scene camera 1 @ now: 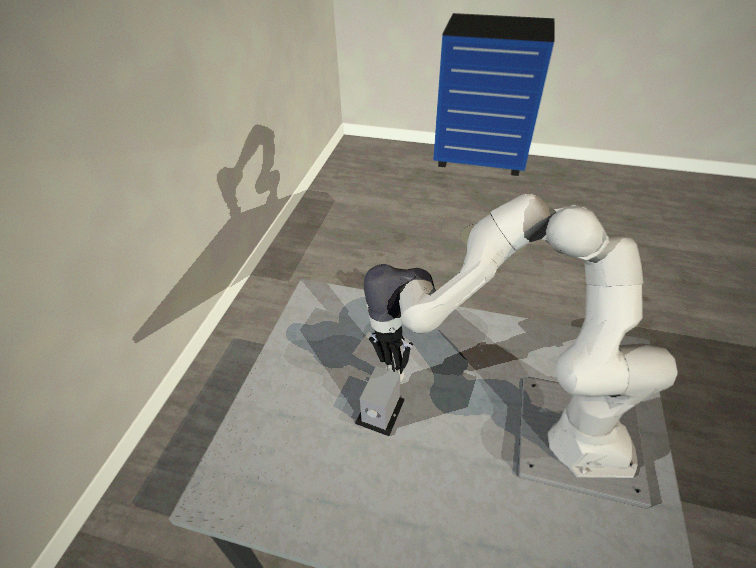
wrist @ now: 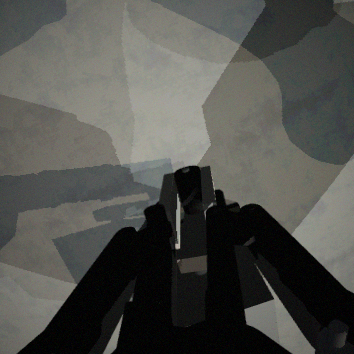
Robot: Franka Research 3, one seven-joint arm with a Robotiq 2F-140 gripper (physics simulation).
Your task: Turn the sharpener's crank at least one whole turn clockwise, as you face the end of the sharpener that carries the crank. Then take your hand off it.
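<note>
The sharpener (scene camera 1: 380, 400) is a grey block on a black base (scene camera 1: 396, 418) on the table. Its crank end faces away from the scene camera, below my hand. A light grey part of the sharpener (wrist: 261, 320) also shows at the lower right of the wrist view. The crank's black knob (wrist: 188, 181) is between my fingertips and fills the gap. My gripper (scene camera 1: 398, 371) (wrist: 189, 184) points down at the crank end, its fingers close together, shut on the knob. The crank's arm is mostly hidden by the dark fingers, so its angle is hard to tell.
The grey table (scene camera 1: 305, 476) bears the sharpener and my arm's mounting plate (scene camera 1: 528, 436) at the right. My forearm (scene camera 1: 461, 287) reaches over the table from the right. A blue drawer cabinet (scene camera 1: 488, 103) stands far back by the wall. Shadows cross the table around the sharpener.
</note>
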